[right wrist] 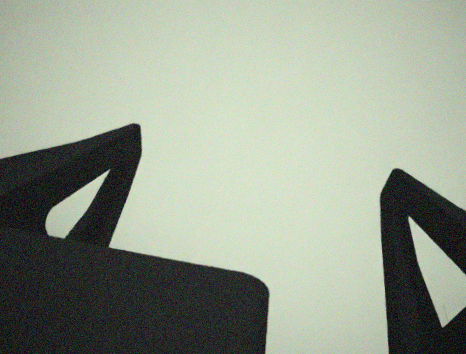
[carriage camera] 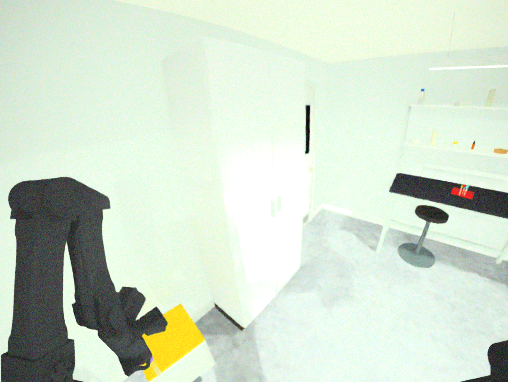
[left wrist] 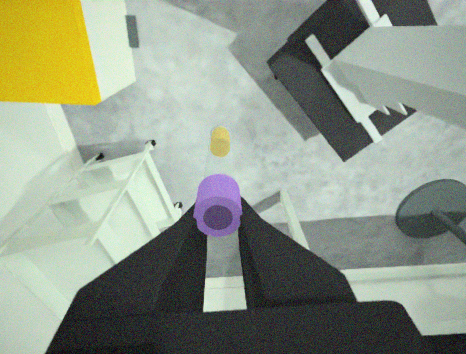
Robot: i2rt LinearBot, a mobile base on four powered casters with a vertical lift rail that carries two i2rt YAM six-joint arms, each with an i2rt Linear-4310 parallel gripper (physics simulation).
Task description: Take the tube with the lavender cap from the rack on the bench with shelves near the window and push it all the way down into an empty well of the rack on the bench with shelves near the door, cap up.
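Frame: origin at the left arm's base, x ahead, y left, z up, level; millimetres.
Seen in the pictures: left gripper, fingertip midpoint: (carriage camera: 146,365) (left wrist: 221,207); right gripper, fingertip midpoint: (right wrist: 263,159).
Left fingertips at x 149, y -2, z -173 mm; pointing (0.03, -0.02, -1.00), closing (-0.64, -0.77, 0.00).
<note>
Offsets run from my left fingertips to a thing's top centre. Level surfaces: height alone.
The tube with the lavender cap {dy -8, dx +10, dz +28 mm} (carriage camera: 151,359) (left wrist: 218,192) is between the fingertips of my left gripper (carriage camera: 147,362) (left wrist: 221,207), which is shut on it at the cap. In the left wrist view the clear tube points away from the camera toward the floor, cap nearest the camera, with yellow content at its far end. My right gripper (right wrist: 263,159) is wide open and empty, before a pale plain surface. A red rack (carriage camera: 462,194) with several tubes stands far off on the black-topped bench {dz -291 mm} (carriage camera: 420,187) with shelves at the right. Its wells are too small to make out.
A tall white cabinet (carriage camera: 255,150) stands in the middle. A yellow-topped white unit {dy +371, dx +440, dz -756 mm} (carriage camera: 182,330) (left wrist: 45,50) is beside my left gripper. A stool (carriage camera: 431,214) stands before the bench. In the left wrist view, a white frame on casters (left wrist: 137,200) is at the left and a stool base (left wrist: 417,210) at the right.
</note>
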